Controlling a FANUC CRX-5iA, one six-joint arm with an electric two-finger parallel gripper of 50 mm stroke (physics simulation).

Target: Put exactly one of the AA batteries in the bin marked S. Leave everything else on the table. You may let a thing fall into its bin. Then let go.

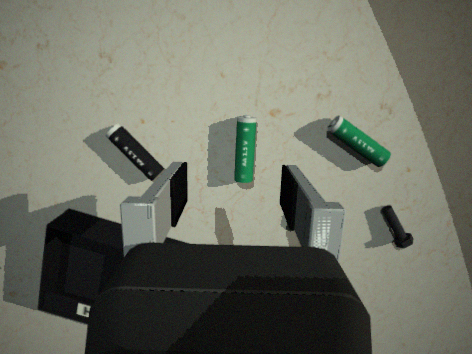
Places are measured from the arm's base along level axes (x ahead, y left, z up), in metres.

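Pixels of known places: gripper, between the fingertips: (234,183).
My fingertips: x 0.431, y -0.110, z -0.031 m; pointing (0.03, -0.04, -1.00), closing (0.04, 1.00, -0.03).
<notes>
For each thing: its top centre in the pictures, then the offset to it from my fingertips. Level surfaces: height alone.
- second green AA battery, centre of its top: (361,142) dx -0.009, dy +0.090, dz -0.067 m
- black AA battery, centre of its top: (131,154) dx -0.001, dy -0.080, dz -0.067 m
- black bin tray, centre of its top: (189,318) dx +0.127, dy -0.039, dz -0.042 m
- black bolt, centre of its top: (400,230) dx +0.061, dy +0.129, dz -0.068 m
- pale table, height of its surface: dz -0.081 m
A green AA battery (245,150) lies on the table just beyond the fingertips, roughly in line with the gap between them, its white end away from the gripper. A second green AA battery (361,142) lies slanted to the right. A black AA battery (134,151) lies slanted at the left, its lower end close to the left finger. My gripper (234,183) is open and empty, above the table. A black bin tray (57,260) shows in part at the lower left, with a label H; the gripper body hides the rest. The bin marked S does not show.
A black bolt (397,227) lies at the right, beyond the right finger. The pale table (200,60) ends at a slanting edge on the right, with a darker surface past it. Shadows fall left of the batteries.
</notes>
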